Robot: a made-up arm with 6 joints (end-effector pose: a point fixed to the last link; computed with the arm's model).
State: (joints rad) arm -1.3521 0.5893 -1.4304 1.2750 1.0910 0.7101
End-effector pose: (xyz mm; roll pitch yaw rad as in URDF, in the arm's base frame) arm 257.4 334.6 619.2 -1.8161 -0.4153 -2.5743
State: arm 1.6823 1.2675 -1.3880 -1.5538 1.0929 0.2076
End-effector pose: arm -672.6 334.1 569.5 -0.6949 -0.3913 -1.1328
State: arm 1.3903 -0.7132 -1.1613 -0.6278 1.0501 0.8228
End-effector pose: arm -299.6 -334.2 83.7 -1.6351 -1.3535 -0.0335
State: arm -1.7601 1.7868 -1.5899 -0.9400 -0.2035 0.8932
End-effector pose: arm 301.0 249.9 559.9 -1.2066 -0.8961 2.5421
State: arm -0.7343 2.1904 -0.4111 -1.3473 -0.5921 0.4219
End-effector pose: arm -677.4 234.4 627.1 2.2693 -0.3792 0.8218
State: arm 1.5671 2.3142 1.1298 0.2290 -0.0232 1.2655
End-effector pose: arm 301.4 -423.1 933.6 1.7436 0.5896 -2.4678
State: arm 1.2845 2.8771 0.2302 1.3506 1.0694 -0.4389
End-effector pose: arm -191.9 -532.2 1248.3 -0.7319 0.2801 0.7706
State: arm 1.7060 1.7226 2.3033 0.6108 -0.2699 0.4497
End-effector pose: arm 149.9 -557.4 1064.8 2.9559 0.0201 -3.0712
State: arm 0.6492 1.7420 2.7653 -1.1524 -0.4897 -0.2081
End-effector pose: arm -472.4 -643.6 543.6 -0.1835 0.2546 -0.3951
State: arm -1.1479 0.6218 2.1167 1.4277 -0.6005 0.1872
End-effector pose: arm -795.4 17.6 705.8 2.0314 0.8208 0.9142
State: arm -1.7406 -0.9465 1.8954 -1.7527 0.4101 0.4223
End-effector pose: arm -529.3 315.3 427.1 -0.2946 -0.2731 -1.6776
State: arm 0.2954 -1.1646 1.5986 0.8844 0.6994 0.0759
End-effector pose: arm 430.6 207.1 1006.1 -0.8562 0.1673 3.0982
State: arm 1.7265 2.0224 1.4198 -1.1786 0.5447 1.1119
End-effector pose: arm 333.3 -432.4 580.3 -0.3288 0.5944 2.4754
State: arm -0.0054 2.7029 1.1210 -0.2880 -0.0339 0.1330
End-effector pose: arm -162.3 -598.9 1237.0 -1.7052 -0.0838 0.8816
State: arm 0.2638 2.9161 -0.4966 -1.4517 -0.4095 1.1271
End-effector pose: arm -695.6 -95.5 1007.2 2.4524 -0.0816 1.0762
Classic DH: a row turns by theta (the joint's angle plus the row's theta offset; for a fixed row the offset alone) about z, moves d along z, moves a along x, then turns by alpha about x. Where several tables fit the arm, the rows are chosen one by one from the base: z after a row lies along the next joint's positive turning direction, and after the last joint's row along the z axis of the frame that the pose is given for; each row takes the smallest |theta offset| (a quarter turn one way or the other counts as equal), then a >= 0, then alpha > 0; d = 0 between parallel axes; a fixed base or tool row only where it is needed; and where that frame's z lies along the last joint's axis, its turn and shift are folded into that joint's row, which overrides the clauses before.
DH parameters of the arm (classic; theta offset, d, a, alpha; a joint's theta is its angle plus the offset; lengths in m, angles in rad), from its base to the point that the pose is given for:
base (fixed): 0 0.735 -0.174 -1.5708
joint 1: 0 -0.125 0.061 1.5708
joint 2: 0 0.004 0.021 1.5708
joint 3: -1.191 -0.0035 0.0174 1.2032
joint 4: -0.8378 -0.8532 0.0416 -2.6193
joint 5: 0.8044 -0.4669 0.081 1.5708
joint 6: 0.8031 -0.05 0.1286 -0.6332
tool (fixed): 2.2839 -0.0062 0 0

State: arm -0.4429 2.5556 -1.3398 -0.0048 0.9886 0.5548
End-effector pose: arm -524.4 -155.8 232.5 1.6773 -0.8129 0.5923
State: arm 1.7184 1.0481 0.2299 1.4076 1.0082 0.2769
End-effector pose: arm 4.8 530.4 815.5 2.7934 0.2269 -1.4396
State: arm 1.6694 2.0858 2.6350 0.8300 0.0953 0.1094
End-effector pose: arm 19.5 -748.9 908.3 2.7717 0.2075 2.8616
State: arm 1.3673 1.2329 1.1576 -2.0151 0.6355 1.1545
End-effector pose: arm 436.2 -111.9 815.5 -0.6901 0.9763 2.8462
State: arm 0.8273 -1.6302 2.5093 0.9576 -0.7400 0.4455
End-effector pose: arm 393.8 234.2 592.7 0.9690 1.2320 -2.3802
